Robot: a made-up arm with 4 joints.
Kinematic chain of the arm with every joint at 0, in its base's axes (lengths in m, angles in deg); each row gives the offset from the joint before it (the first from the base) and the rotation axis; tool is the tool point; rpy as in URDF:
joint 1: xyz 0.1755 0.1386 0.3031 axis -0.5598 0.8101 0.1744
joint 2: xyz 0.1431 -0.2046 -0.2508 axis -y
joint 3: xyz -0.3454 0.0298 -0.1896 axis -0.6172 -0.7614 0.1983
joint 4: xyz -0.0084 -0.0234 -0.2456 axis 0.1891 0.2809 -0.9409
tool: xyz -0.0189 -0.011 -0.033 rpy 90 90 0
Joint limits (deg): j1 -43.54..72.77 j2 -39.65..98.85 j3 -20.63..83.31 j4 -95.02..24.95
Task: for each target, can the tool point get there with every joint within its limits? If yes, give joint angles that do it. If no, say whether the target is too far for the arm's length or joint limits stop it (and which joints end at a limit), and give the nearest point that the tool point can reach.
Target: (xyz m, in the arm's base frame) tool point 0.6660 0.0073 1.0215
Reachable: no: joint limits stop it (at a limit: joint 1, joint 2, joint 4) | nearest point 0.8585 -0.1315 0.1874 | short by 0.867 m
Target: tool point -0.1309 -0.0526 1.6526
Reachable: no: too far | nearest point -0.2274 -0.0932 0.6786 | short by 0.980 m
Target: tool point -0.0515 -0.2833 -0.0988
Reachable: yes | joints 17.26 -20.44 52.46 -47.46
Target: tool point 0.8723 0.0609 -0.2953
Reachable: yes | joints -22.18 75.11 -7.62 -1.52
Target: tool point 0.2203 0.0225 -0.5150
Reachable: yes | joints -11.55 15.26 -4.29 -59.45
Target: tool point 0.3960 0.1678 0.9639
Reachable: no: joint limits stop it (at a limit: joint 1, joint 2, joint 3, joint 4) | nearest point -0.2272 -0.0807 0.6754 | short by 0.730 m
